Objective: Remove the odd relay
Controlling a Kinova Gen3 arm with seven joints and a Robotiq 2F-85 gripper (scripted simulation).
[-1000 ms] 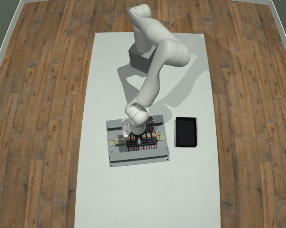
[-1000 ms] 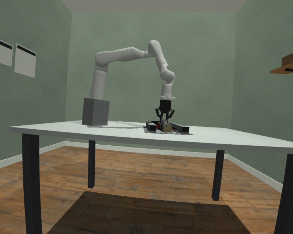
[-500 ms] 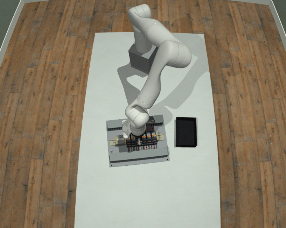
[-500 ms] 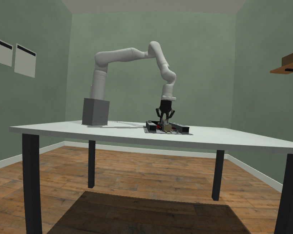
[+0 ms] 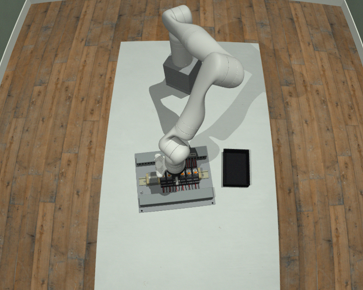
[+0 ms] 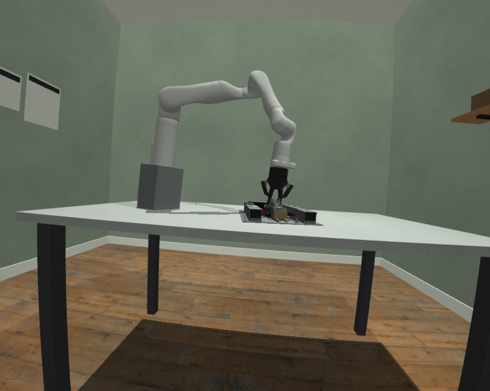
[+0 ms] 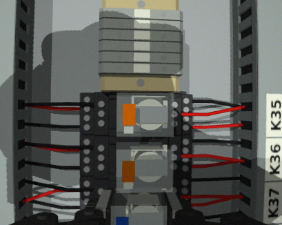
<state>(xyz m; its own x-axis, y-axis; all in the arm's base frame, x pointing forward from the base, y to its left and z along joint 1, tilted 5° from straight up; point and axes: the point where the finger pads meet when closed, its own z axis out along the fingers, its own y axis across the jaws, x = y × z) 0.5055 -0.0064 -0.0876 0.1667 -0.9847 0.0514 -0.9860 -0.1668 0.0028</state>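
The blue-button relay lies 10 mm below my hand. From my hand the other things lie so: black parts tray: 50 mm behind, 260 mm to the left, 40 mm below; grey relay panel: 10 mm to the right, 30 mm below.
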